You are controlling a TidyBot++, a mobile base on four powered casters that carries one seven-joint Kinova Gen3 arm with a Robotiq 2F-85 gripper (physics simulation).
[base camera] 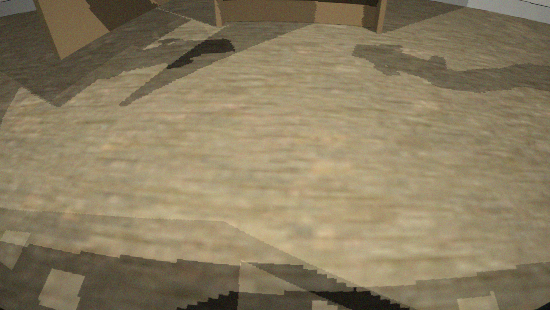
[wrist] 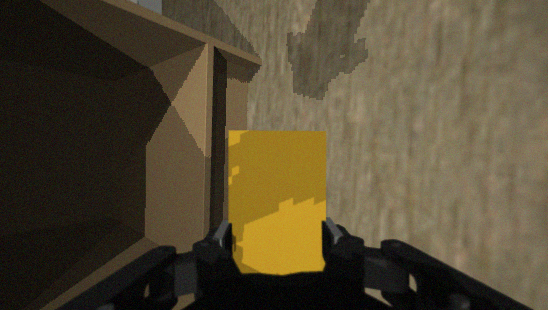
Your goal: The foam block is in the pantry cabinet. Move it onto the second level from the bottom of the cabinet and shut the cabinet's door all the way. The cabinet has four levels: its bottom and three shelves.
The pictures show: the gripper, a yellow foam block and a brown pantry cabinet.
